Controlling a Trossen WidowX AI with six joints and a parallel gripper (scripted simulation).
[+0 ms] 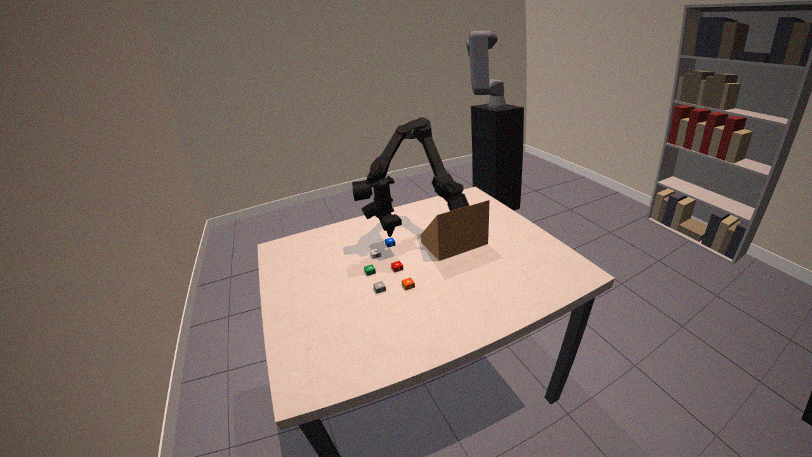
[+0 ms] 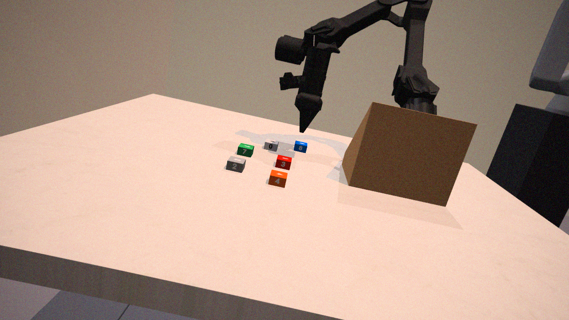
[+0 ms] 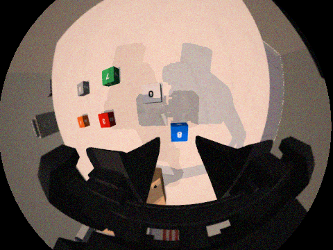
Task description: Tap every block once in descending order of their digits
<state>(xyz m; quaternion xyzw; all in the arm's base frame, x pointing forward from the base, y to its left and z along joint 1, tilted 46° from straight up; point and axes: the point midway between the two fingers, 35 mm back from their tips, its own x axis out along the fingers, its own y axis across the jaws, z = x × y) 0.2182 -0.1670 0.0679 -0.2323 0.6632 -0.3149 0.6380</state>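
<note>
The blue 8 block is 4 cm below my gripper tip, 1 cm to the right of it and 1 cm behind it. The rest, counted from my gripper tip: red block (15 cm to the left, 4 cm below, 4 cm ahead); green block (13 cm ahead, 12 cm to the left, 4 cm below); white block (7 cm ahead, 4 cm below, 3 cm to the left).
</note>
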